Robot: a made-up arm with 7 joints. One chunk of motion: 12 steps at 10 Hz.
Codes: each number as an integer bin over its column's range. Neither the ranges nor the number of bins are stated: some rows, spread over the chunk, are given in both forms.
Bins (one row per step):
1: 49 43 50 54 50 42 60
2: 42 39 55 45 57 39 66
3: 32 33 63 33 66 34 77
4: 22 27 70 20 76 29 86
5: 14 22 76 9 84 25 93
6: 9 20 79 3 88 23 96
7: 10 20 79 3 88 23 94
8: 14 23 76 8 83 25 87
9: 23 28 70 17 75 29 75
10: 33 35 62 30 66 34 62
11: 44 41 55 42 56 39 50
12: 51 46 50 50 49 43 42
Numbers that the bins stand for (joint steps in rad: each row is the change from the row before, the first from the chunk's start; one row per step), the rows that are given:
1: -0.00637 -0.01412 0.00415 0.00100 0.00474 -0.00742 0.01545
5: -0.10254 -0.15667 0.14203 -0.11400 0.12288 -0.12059 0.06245
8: -0.10254 -0.14988 0.14203 -0.11656 0.11940 -0.12059 0.05391
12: -0.00088 0.00624 0.00415 -0.00922 0.00126 -0.00077 -0.01018
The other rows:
2: -0.02561 -0.04127 0.03067 -0.02200 0.02906 -0.02739 0.02400
3: -0.05308 -0.08200 0.07309 -0.05267 0.06033 -0.06068 0.03967
4: -0.08056 -0.12273 0.11021 -0.08589 0.09508 -0.09396 0.05248
6: -0.11627 -0.17024 0.15794 -0.12933 0.13678 -0.13390 0.06673
7: -0.11353 -0.17024 0.15794 -0.12933 0.13678 -0.13390 0.06388
9: -0.07781 -0.11594 0.11021 -0.09356 0.09161 -0.09396 0.03682
10: -0.05033 -0.06842 0.06779 -0.06033 0.06033 -0.06068 0.01830
11: -0.02011 -0.02770 0.03067 -0.02967 0.02559 -0.02739 0.00121

